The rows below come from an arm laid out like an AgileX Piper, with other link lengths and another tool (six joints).
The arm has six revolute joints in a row. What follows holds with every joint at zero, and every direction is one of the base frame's.
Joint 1 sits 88.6 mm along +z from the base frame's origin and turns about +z.
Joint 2 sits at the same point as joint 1 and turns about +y.
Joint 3 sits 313.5 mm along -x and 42.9 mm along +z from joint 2 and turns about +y.
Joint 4 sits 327.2 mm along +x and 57.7 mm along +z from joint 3 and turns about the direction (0.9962, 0, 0.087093).
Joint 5 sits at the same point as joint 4 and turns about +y.
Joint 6 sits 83.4 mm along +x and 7.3 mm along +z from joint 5 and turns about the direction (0.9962, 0, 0.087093).
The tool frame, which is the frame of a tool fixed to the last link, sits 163.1 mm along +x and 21.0 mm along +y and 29.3 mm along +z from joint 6; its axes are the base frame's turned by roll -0.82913, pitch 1.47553 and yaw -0.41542 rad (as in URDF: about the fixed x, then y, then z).
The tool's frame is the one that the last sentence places.
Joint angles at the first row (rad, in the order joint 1, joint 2, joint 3, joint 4, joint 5, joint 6):
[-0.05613, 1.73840, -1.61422, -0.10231, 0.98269, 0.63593]
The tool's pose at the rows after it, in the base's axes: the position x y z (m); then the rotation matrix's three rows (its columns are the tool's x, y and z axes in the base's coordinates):
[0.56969, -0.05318, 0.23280], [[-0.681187, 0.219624, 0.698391], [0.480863, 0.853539, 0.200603], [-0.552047, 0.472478, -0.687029]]
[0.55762, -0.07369, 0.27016], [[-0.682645, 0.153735, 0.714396], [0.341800, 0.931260, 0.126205], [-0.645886, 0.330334, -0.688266]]
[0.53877, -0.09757, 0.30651], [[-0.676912, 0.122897, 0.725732], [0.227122, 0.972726, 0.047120], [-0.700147, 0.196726, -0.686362]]
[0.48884, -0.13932, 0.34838], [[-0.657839, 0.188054, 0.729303], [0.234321, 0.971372, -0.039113], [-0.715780, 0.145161, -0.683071]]
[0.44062, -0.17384, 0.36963], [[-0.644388, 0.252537, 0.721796], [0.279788, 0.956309, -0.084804], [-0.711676, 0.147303, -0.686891]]
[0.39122, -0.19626, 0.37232], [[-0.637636, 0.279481, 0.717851], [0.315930, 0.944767, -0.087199], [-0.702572, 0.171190, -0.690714]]
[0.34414, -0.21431, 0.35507], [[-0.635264, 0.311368, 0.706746], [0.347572, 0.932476, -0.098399], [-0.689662, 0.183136, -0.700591]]
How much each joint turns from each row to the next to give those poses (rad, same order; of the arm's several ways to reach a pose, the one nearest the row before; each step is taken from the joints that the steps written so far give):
[0.00000, -0.04153, -0.00002, -0.05429, 0.00001, -0.04825]
[-0.00001, -0.06108, 0.00005, -0.11921, 0.00099, -0.07746]
[-0.01356, -0.06349, -0.00004, -0.09626, 0.01564, -0.07422]
[-0.07541, -0.10564, 0.00003, -0.02068, 0.08183, -0.05939]
[-0.10346, -0.08530, 0.01239, 0.04266, 0.06029, -0.06852]
[-0.13060, -0.10530, 0.07506, 0.09923, 0.01193, -0.10713]
[-0.13689, -0.10908, 0.13025, 0.08591, -0.02332, -0.10296]

